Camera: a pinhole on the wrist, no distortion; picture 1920 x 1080 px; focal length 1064.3 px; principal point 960.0 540.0 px. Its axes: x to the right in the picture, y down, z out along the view. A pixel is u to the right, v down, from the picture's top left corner.
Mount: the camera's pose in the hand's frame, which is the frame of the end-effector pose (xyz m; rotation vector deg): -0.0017 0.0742 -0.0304 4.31 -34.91 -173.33
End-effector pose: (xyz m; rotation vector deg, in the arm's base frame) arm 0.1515 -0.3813 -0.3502 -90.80 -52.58 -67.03
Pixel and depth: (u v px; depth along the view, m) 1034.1 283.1 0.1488
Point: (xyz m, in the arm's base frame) 0.3220 -0.3409 -0.4222
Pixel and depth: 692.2 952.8 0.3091
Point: 0.3307 -0.1135 -0.3451
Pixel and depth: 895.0 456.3 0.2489
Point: 0.3773 -0.2521 -0.4200
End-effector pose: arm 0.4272 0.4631 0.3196 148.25 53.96 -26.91
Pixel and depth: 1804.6 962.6 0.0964
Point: 0.4019 0.3369 0.3062
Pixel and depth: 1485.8 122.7 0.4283
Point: 0.4474 -0.0691 0.2427
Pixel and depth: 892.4 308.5 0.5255
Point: 0.6021 0.0096 0.0372
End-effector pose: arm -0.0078 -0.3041 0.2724 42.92 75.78 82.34
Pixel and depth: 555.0 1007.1 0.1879
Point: 0.1164 -0.1780 0.3706
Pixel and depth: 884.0 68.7 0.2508
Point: 0.0679 -0.2258 0.5697
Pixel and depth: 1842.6 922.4 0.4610
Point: 0.5034 -0.5219 0.5100
